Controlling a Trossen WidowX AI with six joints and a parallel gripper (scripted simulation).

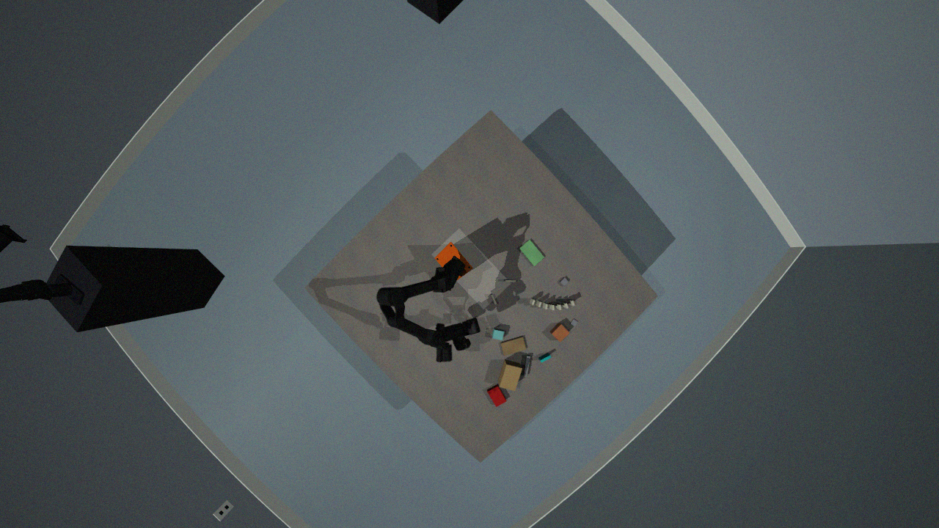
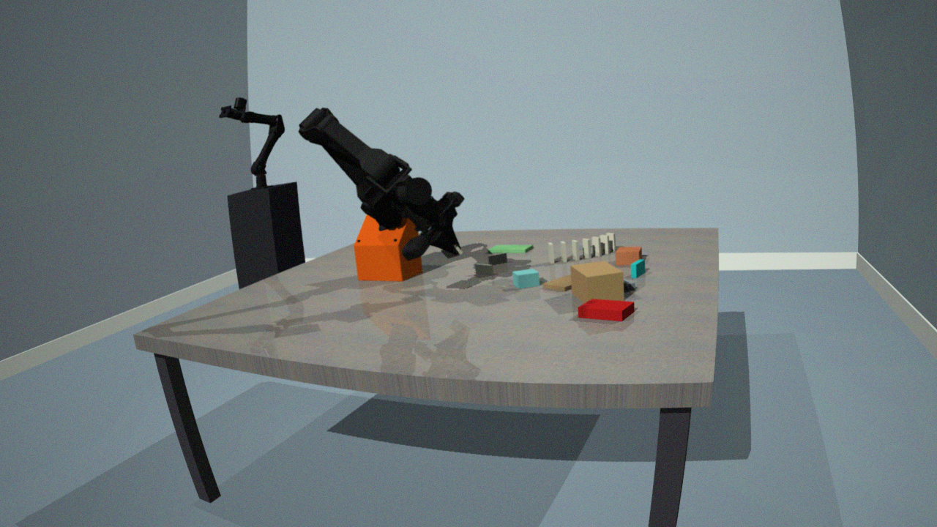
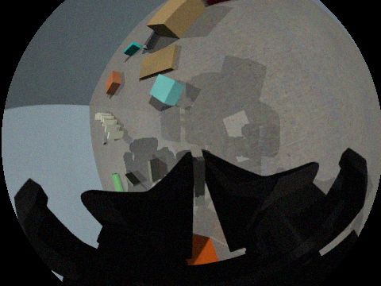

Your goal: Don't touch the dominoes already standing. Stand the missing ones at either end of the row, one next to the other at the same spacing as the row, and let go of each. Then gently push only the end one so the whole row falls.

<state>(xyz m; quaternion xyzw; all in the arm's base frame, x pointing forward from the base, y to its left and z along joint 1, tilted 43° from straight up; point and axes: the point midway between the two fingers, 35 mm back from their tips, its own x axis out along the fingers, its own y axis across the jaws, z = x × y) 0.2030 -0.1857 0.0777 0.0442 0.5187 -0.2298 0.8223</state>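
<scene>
The cyan block is 140 mm ahead of my gripper tip, 70 mm below it and 40 mm to the left of it. The rest, counted from my gripper tip: tan box: 310 mm ahead, 80 mm to the right, 60 mm below; then flat tan slab: 240 mm ahead, 80 mm below, 40 mm to the left; then red block: 340 mm ahead, 210 mm to the right, 80 mm below.
</scene>
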